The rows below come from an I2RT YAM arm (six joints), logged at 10 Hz.
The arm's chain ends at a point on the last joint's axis. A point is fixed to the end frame.
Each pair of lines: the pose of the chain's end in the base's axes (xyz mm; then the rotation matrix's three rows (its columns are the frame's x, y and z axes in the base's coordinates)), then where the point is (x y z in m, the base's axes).
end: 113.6, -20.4, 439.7; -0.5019, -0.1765, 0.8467; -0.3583, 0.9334, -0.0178; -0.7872, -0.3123, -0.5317
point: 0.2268 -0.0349 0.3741
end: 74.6, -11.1, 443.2; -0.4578, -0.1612, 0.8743; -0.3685, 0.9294, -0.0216; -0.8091, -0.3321, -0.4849
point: 0.1912 -0.0260 0.3840
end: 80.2, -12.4, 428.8; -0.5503, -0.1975, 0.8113; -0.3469, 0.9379, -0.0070; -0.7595, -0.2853, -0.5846
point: 0.1890 -0.0255 0.3559
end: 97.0, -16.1, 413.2; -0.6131, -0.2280, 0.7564; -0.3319, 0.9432, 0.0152; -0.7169, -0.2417, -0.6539
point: 0.1991 -0.0264 0.3307
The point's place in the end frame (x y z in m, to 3 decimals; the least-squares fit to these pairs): 0.000 -0.013 0.131
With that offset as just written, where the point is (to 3 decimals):
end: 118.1, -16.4, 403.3; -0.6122, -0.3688, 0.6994; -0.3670, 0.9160, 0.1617; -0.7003, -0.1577, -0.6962
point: 0.215 -0.007 0.314
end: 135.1, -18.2, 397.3; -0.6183, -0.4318, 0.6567; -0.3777, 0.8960, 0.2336; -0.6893, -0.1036, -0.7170
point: 0.227 0.001 0.305
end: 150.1, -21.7, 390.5; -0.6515, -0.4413, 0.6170; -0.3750, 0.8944, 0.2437; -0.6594, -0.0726, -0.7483
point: 0.237 -0.001 0.293
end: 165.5, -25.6, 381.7; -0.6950, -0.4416, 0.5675; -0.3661, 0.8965, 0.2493; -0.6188, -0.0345, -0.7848
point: 0.246 -0.005 0.279
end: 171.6, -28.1, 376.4; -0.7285, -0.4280, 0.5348; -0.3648, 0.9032, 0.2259; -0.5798, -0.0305, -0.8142
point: 0.247 -0.010 0.270
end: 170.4, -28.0, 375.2; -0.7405, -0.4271, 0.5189; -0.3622, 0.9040, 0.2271; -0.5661, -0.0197, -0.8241
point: 0.244 -0.010 0.267
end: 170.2, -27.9, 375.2; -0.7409, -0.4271, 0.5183; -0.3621, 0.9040, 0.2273; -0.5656, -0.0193, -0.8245
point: 0.244 -0.010 0.267
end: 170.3, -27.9, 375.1; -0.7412, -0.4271, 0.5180; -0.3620, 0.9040, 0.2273; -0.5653, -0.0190, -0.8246
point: 0.244 -0.010 0.267
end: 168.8, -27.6, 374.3; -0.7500, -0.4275, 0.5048; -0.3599, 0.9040, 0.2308; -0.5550, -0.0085, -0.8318
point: 0.240 -0.009 0.265
